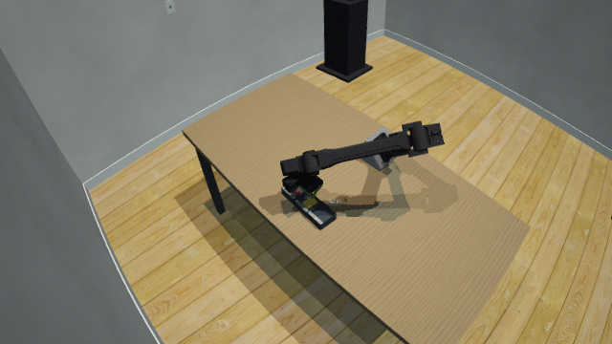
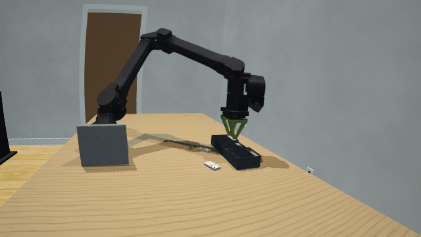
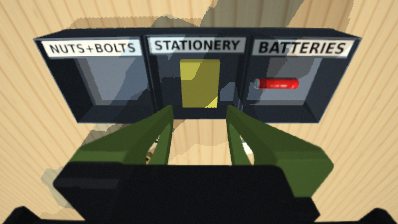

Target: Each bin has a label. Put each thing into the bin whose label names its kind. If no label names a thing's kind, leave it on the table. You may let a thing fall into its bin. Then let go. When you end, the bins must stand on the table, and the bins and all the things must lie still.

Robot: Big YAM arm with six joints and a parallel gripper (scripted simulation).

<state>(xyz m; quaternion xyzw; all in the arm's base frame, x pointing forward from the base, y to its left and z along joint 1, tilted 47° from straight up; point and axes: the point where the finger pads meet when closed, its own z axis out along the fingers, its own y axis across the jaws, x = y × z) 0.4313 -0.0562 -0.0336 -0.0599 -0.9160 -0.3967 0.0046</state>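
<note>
Now: hand 10 mm short of the long black bin and 50 mm above it. Round my hand: yellow block: 60 mm below; then small nut: 120 mm behind, 100 mm to the left, 70 mm below; then red battery: 10 mm behind, 80 mm to the right, 60 mm below.
</note>
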